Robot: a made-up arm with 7 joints.
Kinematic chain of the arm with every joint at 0, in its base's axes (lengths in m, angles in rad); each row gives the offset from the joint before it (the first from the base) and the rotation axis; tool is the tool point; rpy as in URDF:
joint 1: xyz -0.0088 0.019 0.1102 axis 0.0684 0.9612 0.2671
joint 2: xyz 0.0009 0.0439 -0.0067 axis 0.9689 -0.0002 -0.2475
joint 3: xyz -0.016 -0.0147 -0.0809 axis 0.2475 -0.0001 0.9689
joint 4: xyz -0.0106 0.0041 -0.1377 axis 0.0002 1 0
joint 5: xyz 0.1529 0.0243 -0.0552 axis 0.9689 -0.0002 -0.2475
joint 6: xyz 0.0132 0.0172 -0.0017 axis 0.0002 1 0
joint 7: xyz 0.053 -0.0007 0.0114 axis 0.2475 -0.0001 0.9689
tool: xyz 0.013 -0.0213 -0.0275 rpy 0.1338 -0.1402 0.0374
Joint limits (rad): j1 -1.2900..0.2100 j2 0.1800..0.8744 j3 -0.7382..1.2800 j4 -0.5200..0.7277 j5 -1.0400..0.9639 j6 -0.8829..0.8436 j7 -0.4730..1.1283
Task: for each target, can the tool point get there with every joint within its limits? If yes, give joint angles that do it. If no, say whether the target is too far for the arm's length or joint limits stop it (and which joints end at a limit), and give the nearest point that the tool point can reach.
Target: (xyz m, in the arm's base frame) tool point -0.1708 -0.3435 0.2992
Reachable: no: joint limits stop it (at a limit: joint 1, joint 2, joint 3, joint 4, joint 5) | nearest point 0.1303 -0.1370 0.1737 | short by 0.386 m
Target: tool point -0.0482 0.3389 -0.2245
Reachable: yes | joints 0.0737 0.3375 1.0727 0.6221 -0.0893 0.6519 0.0111
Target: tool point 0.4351 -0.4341 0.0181
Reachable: no: too far | nearest point 0.3511 -0.1706 0.0654 | short by 0.281 m
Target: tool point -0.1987 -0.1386 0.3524
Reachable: no: joint limits stop it (at a limit: joint 1, joint 2, joint 3, joint 4, joint 6, joint 7) | nearest point 0.1259 -0.1100 0.1848 | short by 0.366 m
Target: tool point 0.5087 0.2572 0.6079
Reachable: no: too far | nearest point 0.3227 0.2103 0.2953 | short by 0.367 m
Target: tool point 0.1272 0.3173 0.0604
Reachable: yes | joints -0.3958 0.4215 1.0883 -0.1644 -0.1993 -0.5271 0.0131
